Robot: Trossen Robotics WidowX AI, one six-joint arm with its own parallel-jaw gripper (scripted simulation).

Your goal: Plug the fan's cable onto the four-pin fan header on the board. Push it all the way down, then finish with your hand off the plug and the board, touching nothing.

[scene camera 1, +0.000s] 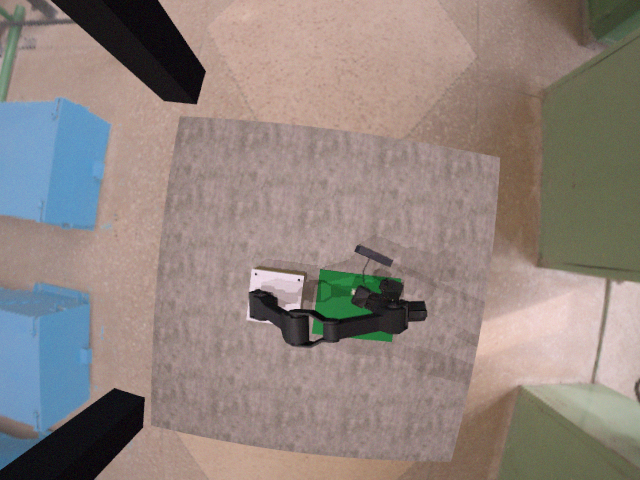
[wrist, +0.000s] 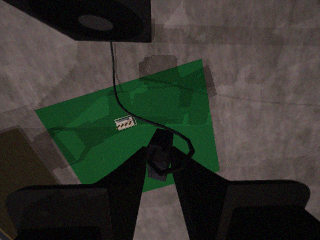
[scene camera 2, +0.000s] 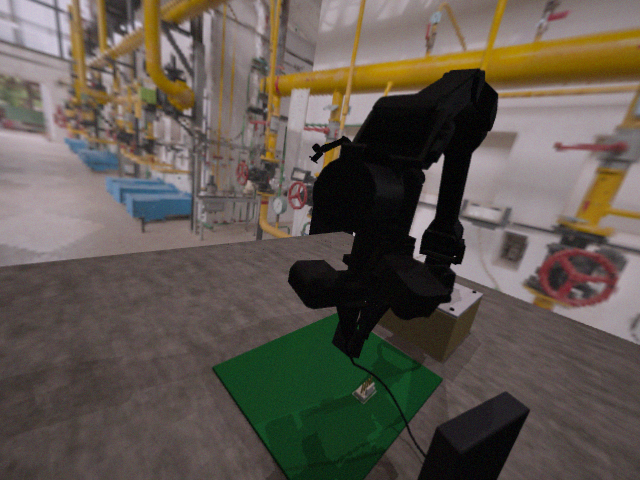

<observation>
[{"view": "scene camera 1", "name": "my gripper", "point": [377, 301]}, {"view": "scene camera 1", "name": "green board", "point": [334, 294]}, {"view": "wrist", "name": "my gripper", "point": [158, 150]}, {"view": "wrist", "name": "black fan plug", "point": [162, 139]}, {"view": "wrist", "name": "green board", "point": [83, 128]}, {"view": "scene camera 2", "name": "my gripper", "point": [354, 338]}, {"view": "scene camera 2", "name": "green board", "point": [296, 391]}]
</observation>
